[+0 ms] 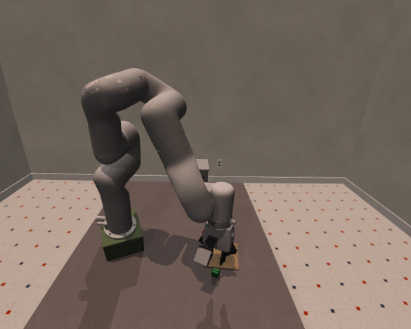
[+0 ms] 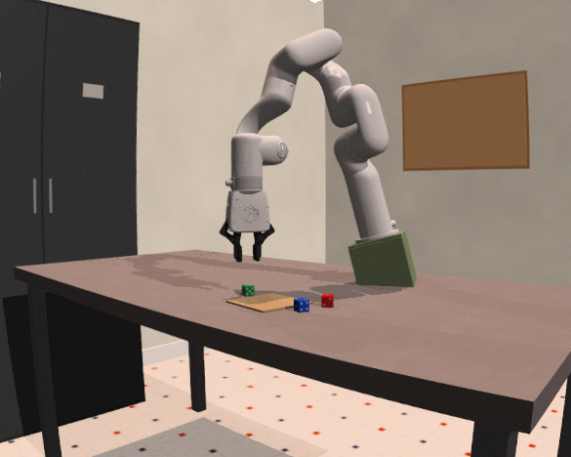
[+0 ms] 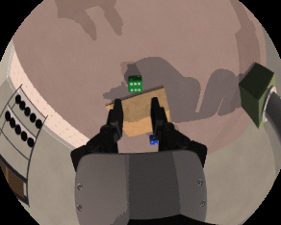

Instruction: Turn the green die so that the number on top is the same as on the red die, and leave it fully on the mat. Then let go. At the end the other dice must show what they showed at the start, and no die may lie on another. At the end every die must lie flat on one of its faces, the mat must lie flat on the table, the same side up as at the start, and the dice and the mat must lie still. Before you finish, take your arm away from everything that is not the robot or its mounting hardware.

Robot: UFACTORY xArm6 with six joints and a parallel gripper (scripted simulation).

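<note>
My hand is 9 cm above the green die. Round my hand: red die: 1 cm behind, 23 cm to the left, 9 cm below; tan mat: 4 cm ahead, 10 cm to the left, 10 cm below; blue die: 6 cm ahead, 21 cm to the left, 9 cm below.
</note>
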